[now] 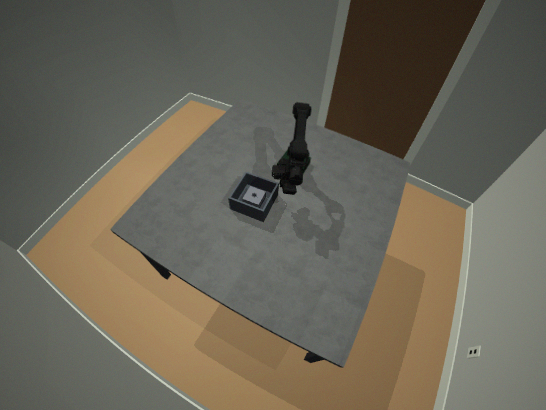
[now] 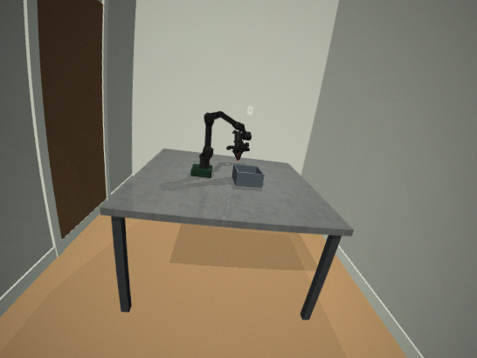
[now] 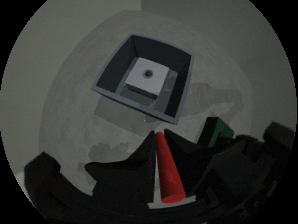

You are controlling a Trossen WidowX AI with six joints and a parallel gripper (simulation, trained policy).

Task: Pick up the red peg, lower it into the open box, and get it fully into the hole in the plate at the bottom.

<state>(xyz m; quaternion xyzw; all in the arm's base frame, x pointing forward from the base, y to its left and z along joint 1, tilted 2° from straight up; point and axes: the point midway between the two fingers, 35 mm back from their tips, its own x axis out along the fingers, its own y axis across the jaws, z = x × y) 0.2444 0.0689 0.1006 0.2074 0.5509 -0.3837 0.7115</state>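
Now: gripper tip 80 mm short of the plate, 100 mm to the left of it and 80 mm above it. From my gripper tip the other things lie so: red peg (10 mm behind, 10 mm to the left, 30 mm above); grey box (80 mm ahead, 100 mm to the right, 100 mm below).
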